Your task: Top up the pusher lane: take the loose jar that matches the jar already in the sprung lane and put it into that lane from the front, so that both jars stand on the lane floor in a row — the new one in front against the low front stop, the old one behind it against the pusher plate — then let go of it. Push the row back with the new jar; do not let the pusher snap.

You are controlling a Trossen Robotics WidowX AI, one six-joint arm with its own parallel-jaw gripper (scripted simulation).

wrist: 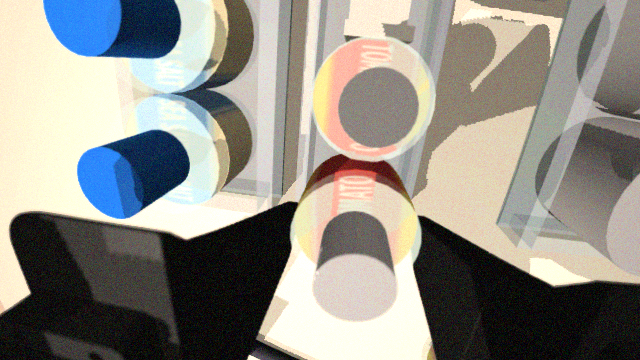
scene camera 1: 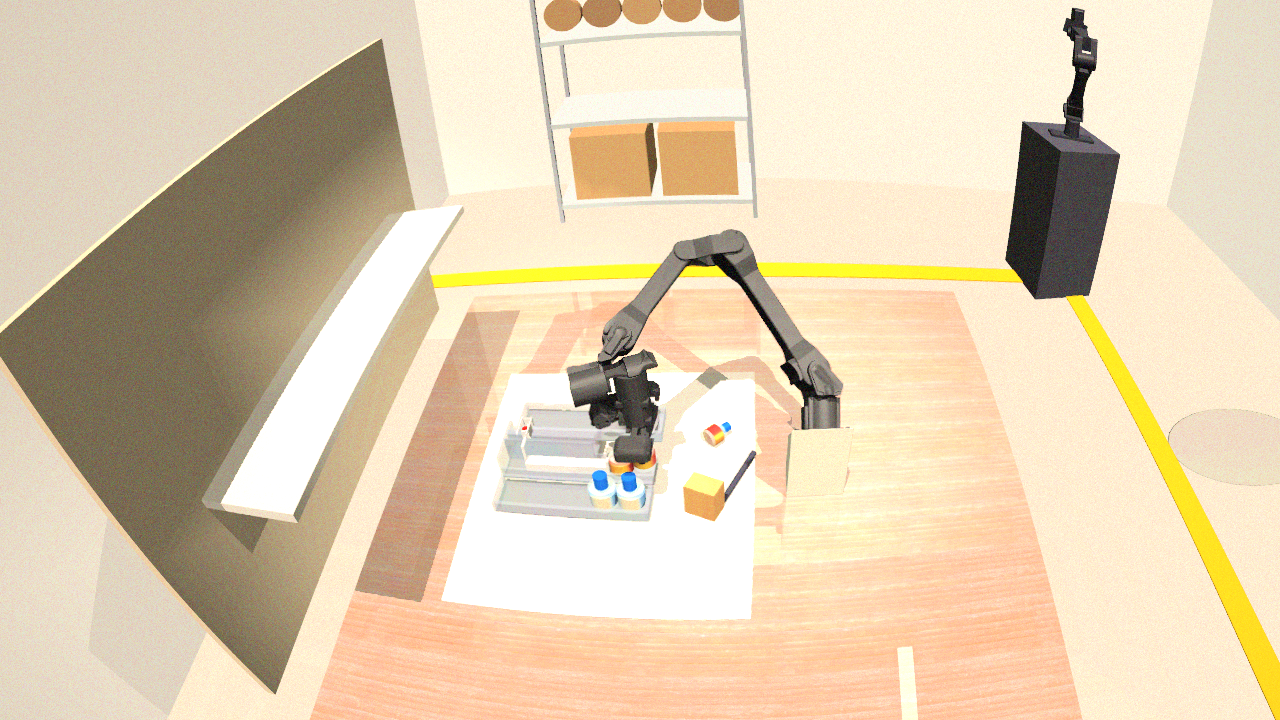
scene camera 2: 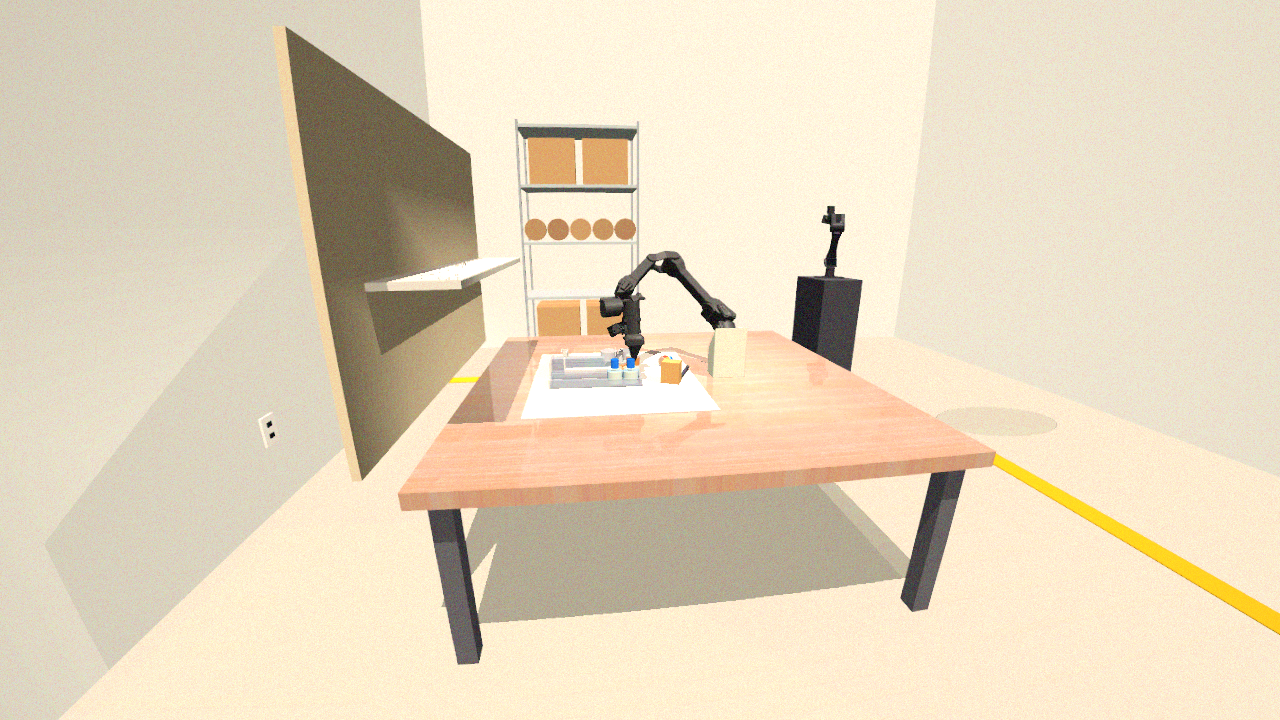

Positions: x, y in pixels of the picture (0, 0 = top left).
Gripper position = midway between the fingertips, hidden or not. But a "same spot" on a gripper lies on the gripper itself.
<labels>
my gripper: wrist; scene camera 1; scene camera 2 633, 359
same spot on my gripper: (scene camera 1: 647, 430) = (wrist: 438, 317)
</labels>
